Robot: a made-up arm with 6 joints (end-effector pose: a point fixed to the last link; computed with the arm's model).
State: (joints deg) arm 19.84 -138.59 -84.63 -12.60 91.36 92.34
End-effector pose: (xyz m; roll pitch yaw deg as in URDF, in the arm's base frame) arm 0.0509 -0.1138 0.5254 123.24 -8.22 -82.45
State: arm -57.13 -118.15 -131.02 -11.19 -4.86 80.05
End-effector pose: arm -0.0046 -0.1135 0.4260 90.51 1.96 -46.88
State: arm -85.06 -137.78 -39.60 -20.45 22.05 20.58
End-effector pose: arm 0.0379 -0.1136 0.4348 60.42 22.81 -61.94
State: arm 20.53 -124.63 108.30 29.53 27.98 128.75
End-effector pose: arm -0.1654 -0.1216 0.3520 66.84 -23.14 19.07
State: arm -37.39 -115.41 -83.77 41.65 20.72 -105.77
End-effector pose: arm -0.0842 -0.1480 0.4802 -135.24 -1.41 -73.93
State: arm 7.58 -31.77 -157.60 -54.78 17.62 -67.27
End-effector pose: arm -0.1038 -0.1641 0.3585 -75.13 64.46 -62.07
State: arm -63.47 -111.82 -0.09 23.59 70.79 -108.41
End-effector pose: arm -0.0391 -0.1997 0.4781 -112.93 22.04 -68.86
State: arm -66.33 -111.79 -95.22 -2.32 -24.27 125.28
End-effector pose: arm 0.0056 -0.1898 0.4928 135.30 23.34 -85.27
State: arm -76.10 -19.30 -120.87 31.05 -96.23 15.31
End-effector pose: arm -0.0018 -0.2290 0.3768 116.88 -31.67 147.31
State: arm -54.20 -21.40 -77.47 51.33 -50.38 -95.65
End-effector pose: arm 0.0147 -0.1031 0.2318 7.86 -59.30 94.95
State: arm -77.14 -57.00 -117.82 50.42 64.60 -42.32
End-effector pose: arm -0.0448 -0.1886 0.3852 -166.28 20.15 -5.57
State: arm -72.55 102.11 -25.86 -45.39 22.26 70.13
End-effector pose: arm 0.0528 -0.3885 0.3870 -121.77 -7.78 68.13
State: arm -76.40 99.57 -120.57 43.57 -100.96 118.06
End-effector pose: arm 0.0423 -0.3541 0.2237 -64.81 33.56 91.31
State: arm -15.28 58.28 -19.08 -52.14 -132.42 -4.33
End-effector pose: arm -0.1406 -0.3109 0.3512 97.19 30.02 170.55
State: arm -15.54 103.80 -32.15 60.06 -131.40 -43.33
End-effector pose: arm -0.1335 -0.2387 0.3590 -169.16 6.37 154.36
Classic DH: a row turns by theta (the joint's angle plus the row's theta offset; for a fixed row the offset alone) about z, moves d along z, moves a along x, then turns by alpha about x. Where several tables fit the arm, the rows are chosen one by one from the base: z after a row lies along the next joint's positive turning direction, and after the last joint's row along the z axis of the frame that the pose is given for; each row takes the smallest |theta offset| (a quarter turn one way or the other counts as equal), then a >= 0, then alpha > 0; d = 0 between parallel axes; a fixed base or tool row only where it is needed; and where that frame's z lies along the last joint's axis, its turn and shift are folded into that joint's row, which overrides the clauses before.
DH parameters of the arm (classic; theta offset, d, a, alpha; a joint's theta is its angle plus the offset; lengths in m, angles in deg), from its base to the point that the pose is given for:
base (fixed): -76.94 0.2591 0.1949 -152.63
joint 1: -78.36 -0.117 -0.0354 84.04
joint 2: -63.23 -0.0169 -0.031 90
joint 3: -90 -0.028 0.062 90
joint 4: 0 0.063 -0.04 90
joint 5: -43.34 0.0311 0.0334 102.52
joint 6: -20.55 -0.0094 0.0314 -103.24
tool (fixed): -95.65 -0.0962 0 0

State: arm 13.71 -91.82 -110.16 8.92 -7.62 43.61
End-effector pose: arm 0.0685 -0.2153 0.3288 13.97 -1.04 -143.11
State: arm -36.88 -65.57 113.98 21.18 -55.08 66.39
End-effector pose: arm 0.0013 -0.1562 0.3482 22.17 -6.46 -11.90
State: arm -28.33 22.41 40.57 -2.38 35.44 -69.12
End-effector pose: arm -0.0312 -0.2762 0.2511 28.87 -40.33 99.36
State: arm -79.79 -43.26 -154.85 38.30 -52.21 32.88
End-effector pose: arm 0.0388 -0.2145 0.3407 -111.49 -73.07 53.60
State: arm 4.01 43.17 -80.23 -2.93 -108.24 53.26
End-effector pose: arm -0.0207 -0.1970 0.3833 162.23 -10.01 85.66
